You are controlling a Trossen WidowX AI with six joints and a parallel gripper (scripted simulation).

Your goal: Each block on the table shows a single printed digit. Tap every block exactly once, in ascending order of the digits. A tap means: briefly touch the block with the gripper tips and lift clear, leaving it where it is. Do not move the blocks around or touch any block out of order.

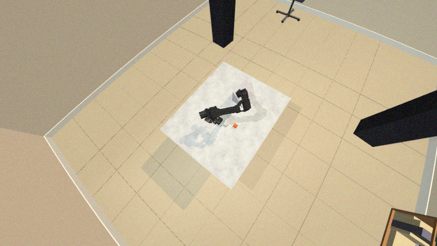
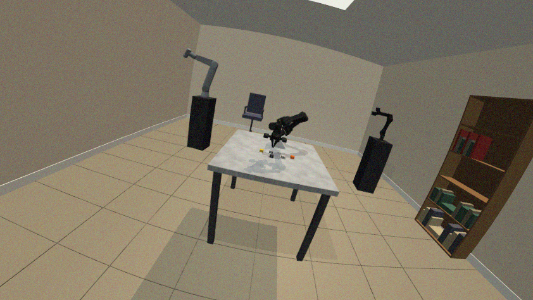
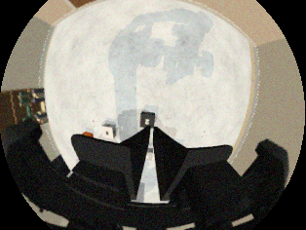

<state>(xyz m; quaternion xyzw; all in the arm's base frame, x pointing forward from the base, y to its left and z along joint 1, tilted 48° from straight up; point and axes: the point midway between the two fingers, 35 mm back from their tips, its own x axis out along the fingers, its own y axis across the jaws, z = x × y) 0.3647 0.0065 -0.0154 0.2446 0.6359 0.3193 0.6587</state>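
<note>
Now: the black block 10 mm behind my gripper tip, 10 mm to the left of it and 70 mm below it. Round my gripper tip: yellow block (90 mm behind, 90 mm to the right, 70 mm below); then white block (70 mm behind, 100 mm to the left, 70 mm below); then grey block (120 mm behind, 10 mm to the right, 70 mm below).
</note>
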